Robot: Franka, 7 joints.
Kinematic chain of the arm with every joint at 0, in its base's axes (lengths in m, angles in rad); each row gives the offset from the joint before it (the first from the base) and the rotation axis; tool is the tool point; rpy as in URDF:
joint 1: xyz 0 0 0.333 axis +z
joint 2: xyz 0 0 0 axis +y
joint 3: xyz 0 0 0.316 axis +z
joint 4: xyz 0.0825 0 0 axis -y
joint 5: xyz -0.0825 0 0.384 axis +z
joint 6: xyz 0 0 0 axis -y
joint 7: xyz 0.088 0 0 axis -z
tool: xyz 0 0 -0.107 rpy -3.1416 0 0
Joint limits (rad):
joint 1: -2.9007..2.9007
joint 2: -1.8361..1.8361
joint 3: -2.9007..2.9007
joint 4: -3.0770..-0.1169
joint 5: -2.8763..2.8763
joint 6: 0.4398..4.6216
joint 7: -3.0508..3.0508
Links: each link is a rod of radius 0.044 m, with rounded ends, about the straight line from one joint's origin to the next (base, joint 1, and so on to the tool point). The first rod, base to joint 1, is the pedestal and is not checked.
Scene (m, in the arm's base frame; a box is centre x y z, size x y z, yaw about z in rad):
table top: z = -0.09
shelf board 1: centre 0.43 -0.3 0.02 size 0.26 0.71 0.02 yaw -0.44
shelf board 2: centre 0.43 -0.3 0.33 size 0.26 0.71 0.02 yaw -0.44
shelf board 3: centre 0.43 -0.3 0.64 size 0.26 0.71 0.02 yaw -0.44
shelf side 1: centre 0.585 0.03 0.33 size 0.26 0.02 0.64 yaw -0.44
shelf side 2: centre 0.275 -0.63 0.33 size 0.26 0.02 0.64 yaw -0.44
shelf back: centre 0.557 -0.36 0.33 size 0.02 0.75 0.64 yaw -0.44
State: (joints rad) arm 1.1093 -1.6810 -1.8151 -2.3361 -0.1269 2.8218 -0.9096
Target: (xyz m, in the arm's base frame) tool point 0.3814 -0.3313 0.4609
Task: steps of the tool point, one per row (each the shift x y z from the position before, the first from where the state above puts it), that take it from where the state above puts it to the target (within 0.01 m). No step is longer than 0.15 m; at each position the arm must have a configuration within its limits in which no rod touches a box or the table.
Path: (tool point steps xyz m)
1: -0.0914 0.0117 0.0057
2: -0.0835 0.0391 -0.0038
3: -0.0657 0.0624 -0.0019
4: 0.0126 -0.0315 0.0821
5: -0.0186 -0.0257 0.0896
6: -0.0484 -0.0104 0.0870
7: 0.0339 -0.0425 0.0061
8: 0.0501 -0.0343 0.0012
9: 0.0637 -0.0217 -0.0025
10: 0.0731 -0.0055 -0.0048

